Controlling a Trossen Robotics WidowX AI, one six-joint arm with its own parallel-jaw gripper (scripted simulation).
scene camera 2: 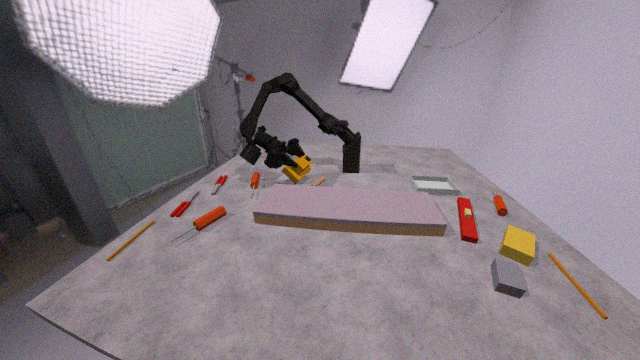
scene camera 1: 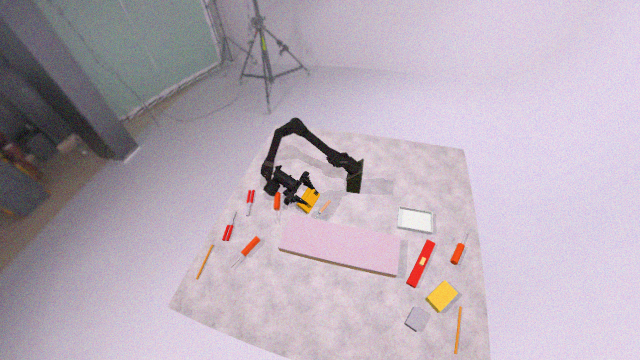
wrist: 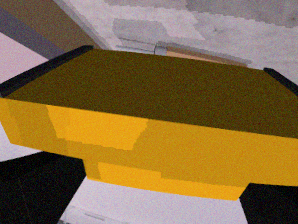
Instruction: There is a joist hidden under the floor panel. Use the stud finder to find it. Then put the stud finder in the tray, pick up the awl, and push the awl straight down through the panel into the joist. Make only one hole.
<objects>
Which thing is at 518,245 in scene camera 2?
A yellow block.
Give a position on a white tray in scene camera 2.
435,185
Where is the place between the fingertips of my gripper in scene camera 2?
302,162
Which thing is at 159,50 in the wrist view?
An awl.
</objects>
